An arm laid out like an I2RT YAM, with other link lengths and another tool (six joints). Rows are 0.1 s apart.
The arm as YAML. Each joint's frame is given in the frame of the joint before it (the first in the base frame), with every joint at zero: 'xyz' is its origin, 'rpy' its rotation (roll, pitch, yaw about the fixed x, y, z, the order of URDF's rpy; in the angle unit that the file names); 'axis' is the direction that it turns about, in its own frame. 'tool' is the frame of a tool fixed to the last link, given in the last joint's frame.
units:
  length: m
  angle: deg
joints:
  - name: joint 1
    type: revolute
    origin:
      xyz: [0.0, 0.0, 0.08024]
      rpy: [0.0, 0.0, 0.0]
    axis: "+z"
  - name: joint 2
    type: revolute
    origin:
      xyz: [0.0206, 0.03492, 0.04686]
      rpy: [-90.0, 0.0, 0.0]
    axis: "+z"
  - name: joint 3
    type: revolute
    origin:
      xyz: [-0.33, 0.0, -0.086]
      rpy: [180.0, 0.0, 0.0]
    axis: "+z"
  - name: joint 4
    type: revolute
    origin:
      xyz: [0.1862, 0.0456, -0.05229]
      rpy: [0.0, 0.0, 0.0]
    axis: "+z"
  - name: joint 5
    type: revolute
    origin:
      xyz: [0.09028, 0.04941, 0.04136]
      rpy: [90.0, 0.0, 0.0]
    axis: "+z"
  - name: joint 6
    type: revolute
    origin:
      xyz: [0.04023, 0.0, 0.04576]
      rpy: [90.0, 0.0, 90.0]
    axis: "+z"
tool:
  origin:
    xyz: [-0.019, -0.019, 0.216]
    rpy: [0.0, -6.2, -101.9]
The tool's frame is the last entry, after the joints.
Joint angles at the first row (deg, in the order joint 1, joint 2, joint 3, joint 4, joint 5, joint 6):
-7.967, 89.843, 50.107, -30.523, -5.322, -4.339
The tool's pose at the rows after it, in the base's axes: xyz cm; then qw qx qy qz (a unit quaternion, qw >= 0):
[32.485, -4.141, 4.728, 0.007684, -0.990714, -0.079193, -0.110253]
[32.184, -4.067, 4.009, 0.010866, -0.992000, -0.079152, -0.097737]
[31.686, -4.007, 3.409, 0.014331, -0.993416, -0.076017, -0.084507]
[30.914, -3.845, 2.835, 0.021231, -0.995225, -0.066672, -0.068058]
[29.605, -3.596, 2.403, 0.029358, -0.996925, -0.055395, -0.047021]
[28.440, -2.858, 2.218, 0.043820, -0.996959, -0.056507, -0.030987]
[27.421, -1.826, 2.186, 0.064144, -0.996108, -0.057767, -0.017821]
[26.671, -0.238, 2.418, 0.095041, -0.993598, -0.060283, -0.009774]
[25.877, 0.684, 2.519, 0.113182, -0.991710, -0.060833, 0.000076]
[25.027, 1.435, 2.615, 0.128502, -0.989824, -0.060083, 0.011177]
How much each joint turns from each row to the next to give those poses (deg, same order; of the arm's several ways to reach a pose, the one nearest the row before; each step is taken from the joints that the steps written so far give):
0.000, 1.968, 0.001, 0.371, -0.022, -0.022
0.021, 1.267, 0.001, -0.219, -0.044, 0.000
0.002, 0.895, -0.002, -0.655, 0.000, 0.329
0.000, 0.722, 0.000, -1.224, -0.196, 1.071
-0.001, 0.153, -0.022, -2.294, -0.241, 1.267
0.001, 0.000, 0.001, -2.122, -1.289, -0.043
0.000, 0.000, 0.000, -1.923, -2.011, -0.021
0.066, 0.000, -0.001, -1.572, -3.322, -0.022
0.044, 0.000, -0.087, -1.422, -1.836, -0.022
-0.002, 0.001, -0.066, -1.529, -1.487, -0.001

